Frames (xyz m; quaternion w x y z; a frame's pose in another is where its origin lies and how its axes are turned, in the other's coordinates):
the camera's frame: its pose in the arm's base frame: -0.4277 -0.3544 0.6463 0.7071 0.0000 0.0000 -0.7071
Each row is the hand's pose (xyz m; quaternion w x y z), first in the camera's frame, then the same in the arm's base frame.
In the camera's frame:
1: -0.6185 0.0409 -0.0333 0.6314 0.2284 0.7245 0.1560
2: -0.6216 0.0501 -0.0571 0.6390 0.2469 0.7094 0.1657
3: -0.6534 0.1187 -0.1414 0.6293 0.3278 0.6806 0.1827
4: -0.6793 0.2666 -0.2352 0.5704 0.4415 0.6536 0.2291
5: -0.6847 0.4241 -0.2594 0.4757 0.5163 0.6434 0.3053
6: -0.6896 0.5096 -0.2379 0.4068 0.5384 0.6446 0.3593
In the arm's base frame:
1: -0.3868 0.2641 0.6130 0.5568 0.6738 0.3508 -0.3361
2: -0.3776 0.2672 0.5892 0.5690 0.6762 0.3270 -0.3347
3: -0.3090 0.2990 0.5049 0.5742 0.7130 0.2495 -0.3158
4: -0.1611 0.3249 0.4111 0.5653 0.7744 0.1500 -0.2413
5: -0.0036 0.3303 0.3869 0.5522 0.8200 0.0899 -0.1205
6: 0.0819 0.3352 0.4084 0.5417 0.8365 0.0751 -0.0336

